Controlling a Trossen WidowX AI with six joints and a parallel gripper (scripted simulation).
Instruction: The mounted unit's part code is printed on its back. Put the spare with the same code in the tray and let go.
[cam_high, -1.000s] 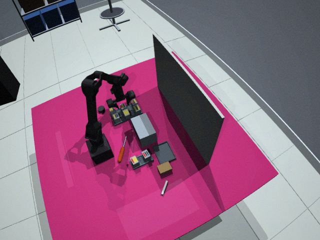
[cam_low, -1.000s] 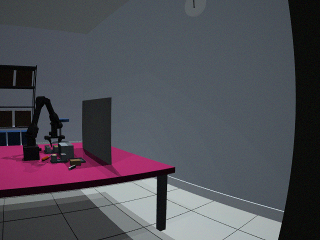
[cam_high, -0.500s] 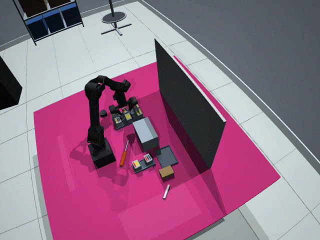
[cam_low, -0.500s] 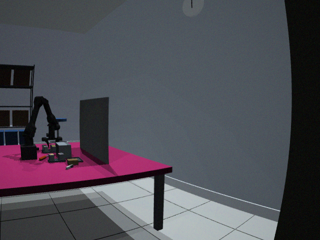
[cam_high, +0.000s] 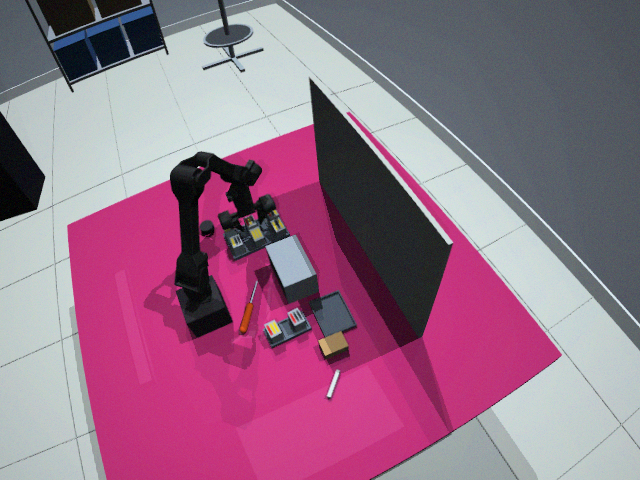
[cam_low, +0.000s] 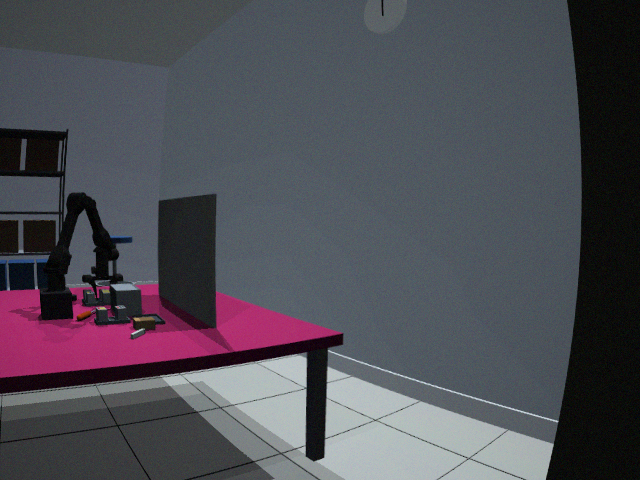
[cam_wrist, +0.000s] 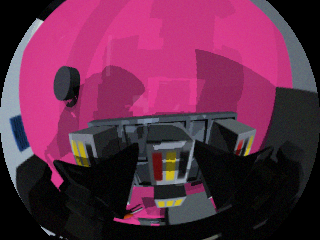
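The dark spare is 2 cm above my gripper tip. From my gripper tip the other things lie so: dark grey tray: 39 cm to the right, 17 cm ahead, 1 cm below; black panel: 34 cm ahead, 21 cm above, 19 cm to the right; mounted unit: 22 cm to the right, 9 cm ahead, 3 cm above.
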